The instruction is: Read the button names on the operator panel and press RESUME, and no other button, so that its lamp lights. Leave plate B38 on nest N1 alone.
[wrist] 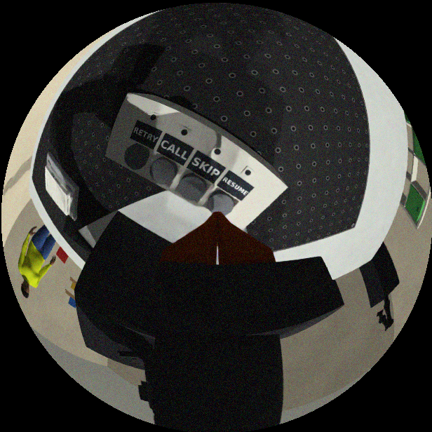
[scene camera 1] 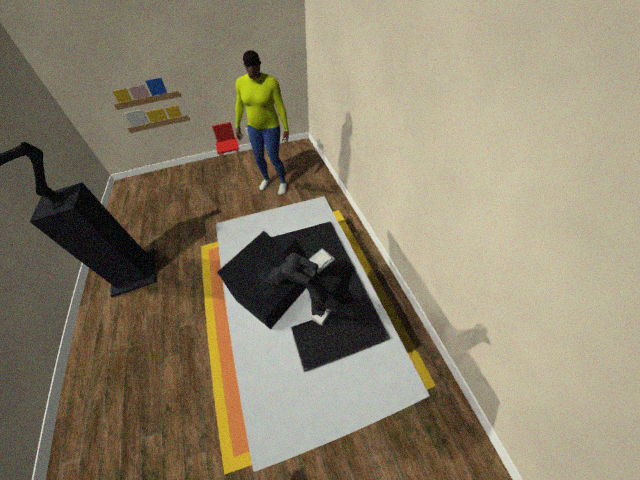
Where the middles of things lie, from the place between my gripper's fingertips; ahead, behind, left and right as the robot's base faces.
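Operator panel (wrist: 196,145): my hand 40 mm above it, 10 mm to the right of it, 50 mm short of it. Pale block (wrist: 56,188): 50 mm below my hand, 170 mm ahead, 340 mm to the left. Nearest to my hand of the things named here, going by their middles: the operator panel.
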